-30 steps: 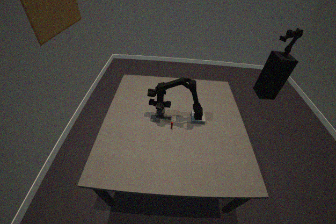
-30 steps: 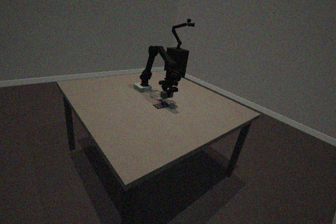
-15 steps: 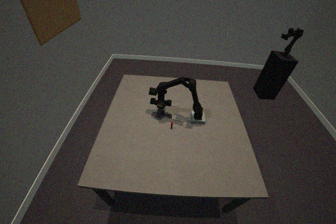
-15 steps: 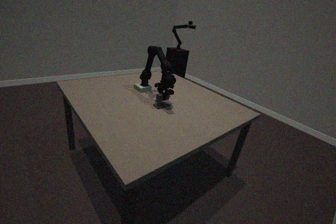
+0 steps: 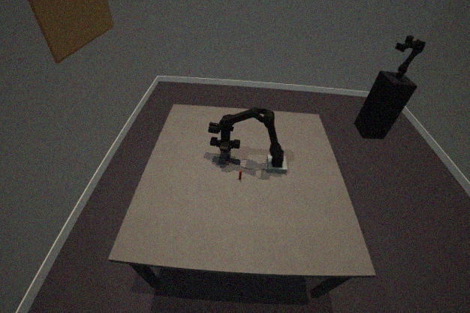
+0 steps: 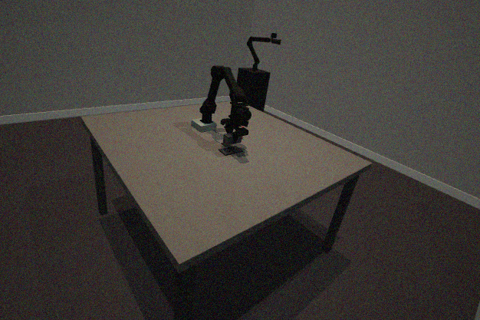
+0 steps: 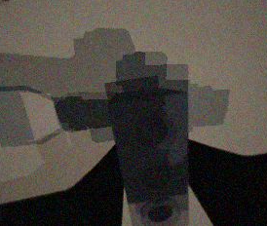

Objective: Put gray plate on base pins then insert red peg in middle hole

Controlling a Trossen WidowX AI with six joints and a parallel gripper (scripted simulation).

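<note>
Right now my gripper tip is 10 cm past the red peg, 17 cm to the right of it and 2 cm above it. The rest, counted from my gripper tip: gray plate (3 cm above).
</note>
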